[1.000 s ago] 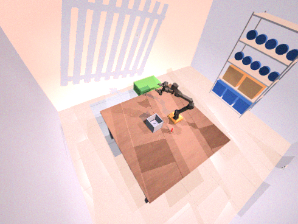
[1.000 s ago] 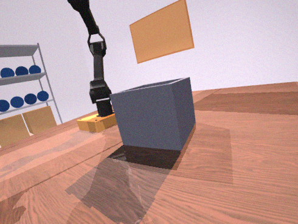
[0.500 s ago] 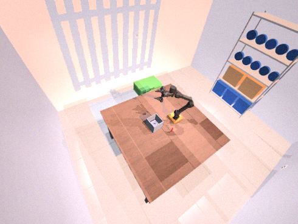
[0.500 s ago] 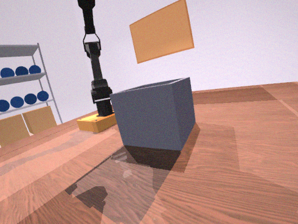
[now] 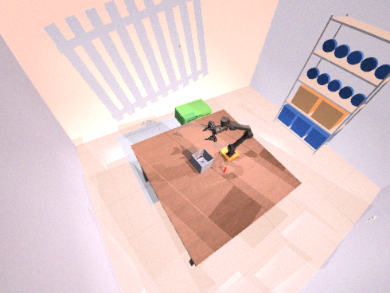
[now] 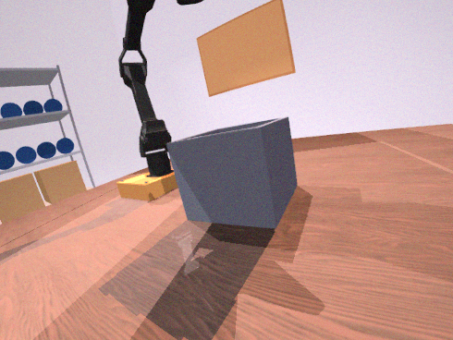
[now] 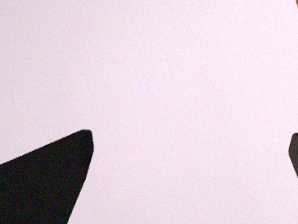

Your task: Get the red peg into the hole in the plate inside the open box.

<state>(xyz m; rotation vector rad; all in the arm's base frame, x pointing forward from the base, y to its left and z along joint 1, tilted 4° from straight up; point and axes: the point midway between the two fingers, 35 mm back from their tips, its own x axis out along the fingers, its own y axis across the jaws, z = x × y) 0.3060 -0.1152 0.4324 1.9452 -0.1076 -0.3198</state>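
Right now my gripper tip is 420 mm above the red peg, 200 mm to the right of it and 170 mm past it. The rest, counted from my gripper tip: plate: 420 mm below, 40 mm behind, 10 mm to the left.
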